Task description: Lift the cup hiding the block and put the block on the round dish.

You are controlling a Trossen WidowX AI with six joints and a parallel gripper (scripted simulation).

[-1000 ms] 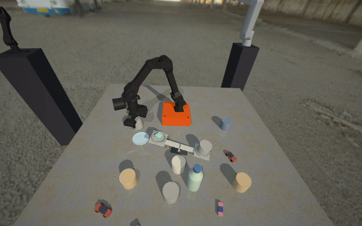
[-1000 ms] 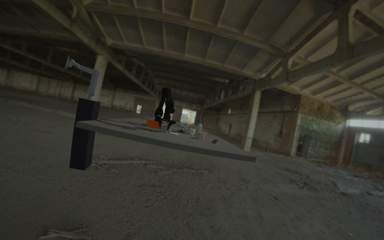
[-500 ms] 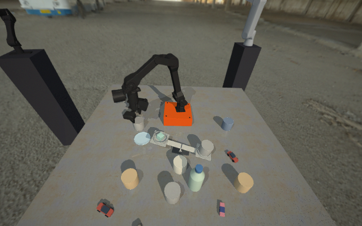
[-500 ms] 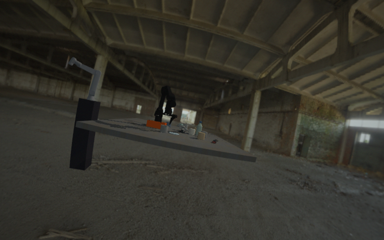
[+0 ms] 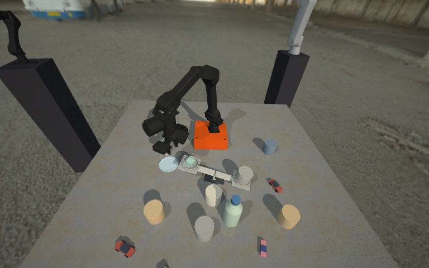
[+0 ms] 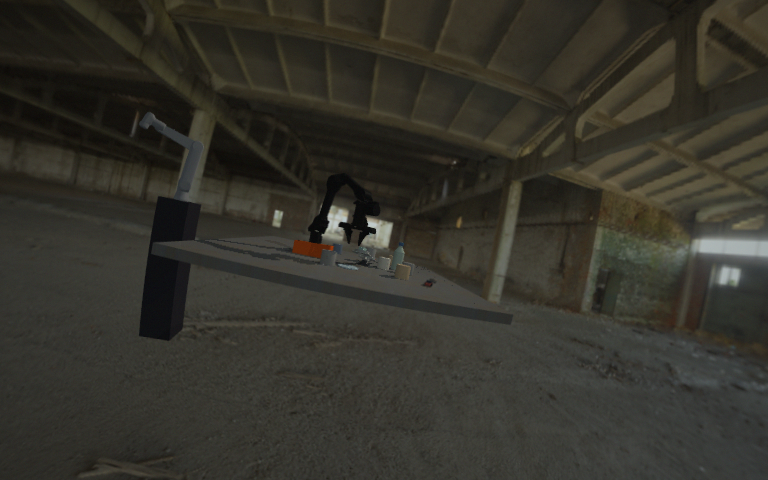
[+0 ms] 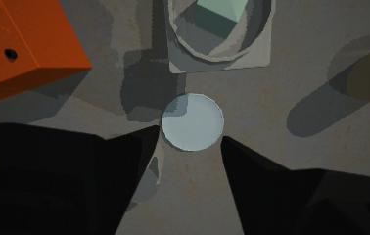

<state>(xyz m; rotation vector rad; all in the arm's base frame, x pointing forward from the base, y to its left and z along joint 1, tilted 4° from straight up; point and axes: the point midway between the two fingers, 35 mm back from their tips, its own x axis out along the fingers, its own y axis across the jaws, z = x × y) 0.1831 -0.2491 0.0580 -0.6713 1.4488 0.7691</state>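
The pale green block lies 80 mm to the left of my gripper tip, 70 mm ahead of it and 20 mm below it. From my gripper tip the other things lie so: small balance 190 mm to the left, 120 mm ahead, 90 mm below; pale blue round dish 110 mm below, 30 mm to the right, 10 mm behind; cream cylinder 210 mm ahead, 150 mm to the left, 70 mm below.
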